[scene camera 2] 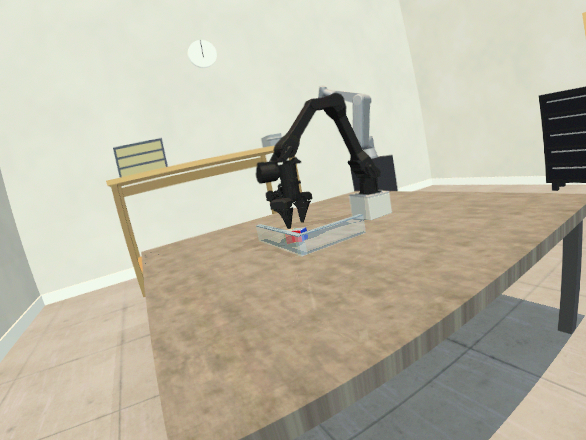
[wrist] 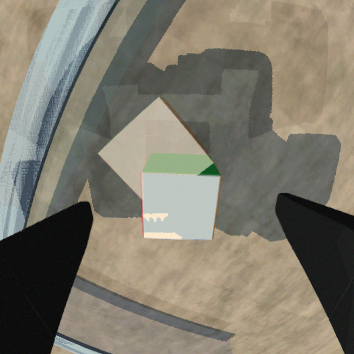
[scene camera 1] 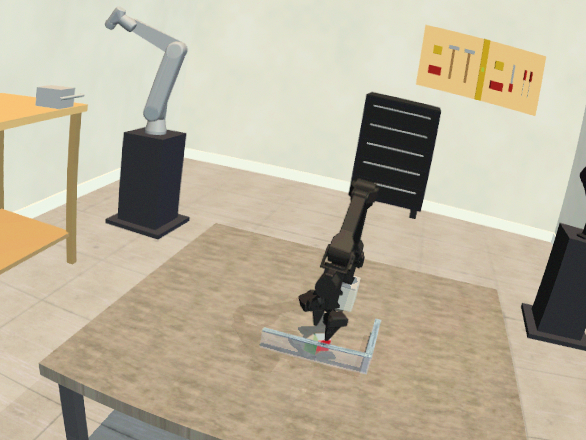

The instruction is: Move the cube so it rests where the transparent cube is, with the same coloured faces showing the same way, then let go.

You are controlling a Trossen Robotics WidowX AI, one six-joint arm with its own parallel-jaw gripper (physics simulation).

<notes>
My gripper is open and holds nothing. Also in view: a cube. Also in view: an L-shaped glass fence and a transparent cube.
My gripper is seen too in scene camera 2 and in the wrist view.
</notes>
